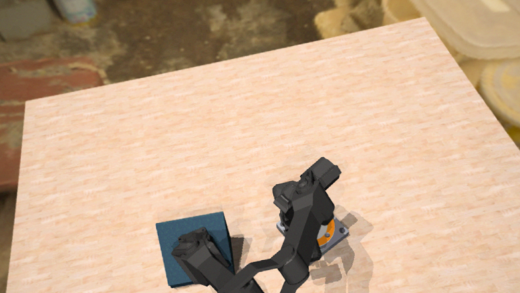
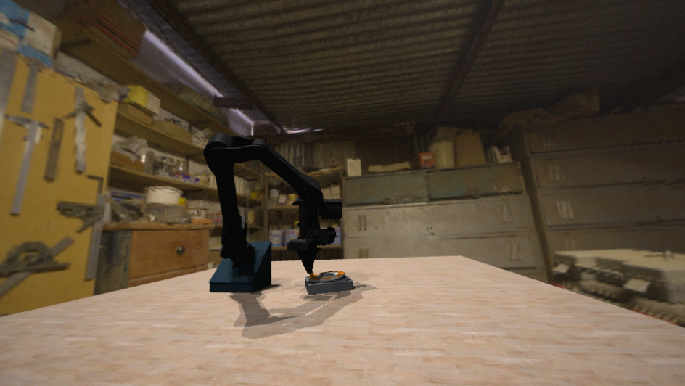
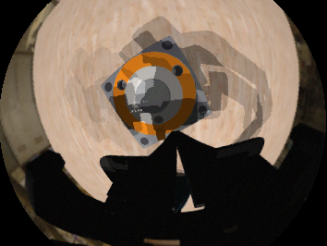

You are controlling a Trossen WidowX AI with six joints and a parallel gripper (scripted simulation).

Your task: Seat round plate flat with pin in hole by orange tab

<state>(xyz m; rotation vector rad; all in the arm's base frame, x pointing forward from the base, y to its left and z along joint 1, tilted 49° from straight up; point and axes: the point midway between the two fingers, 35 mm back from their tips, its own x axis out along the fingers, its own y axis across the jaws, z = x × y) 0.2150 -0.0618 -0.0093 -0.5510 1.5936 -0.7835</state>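
The plate is 30 mm ahead of my gripper tip, 20 mm to the left of it and 10 mm below it. From my gripper tip the other things lie so: base 50 mm ahead, 20 mm to the left, 20 mm below.
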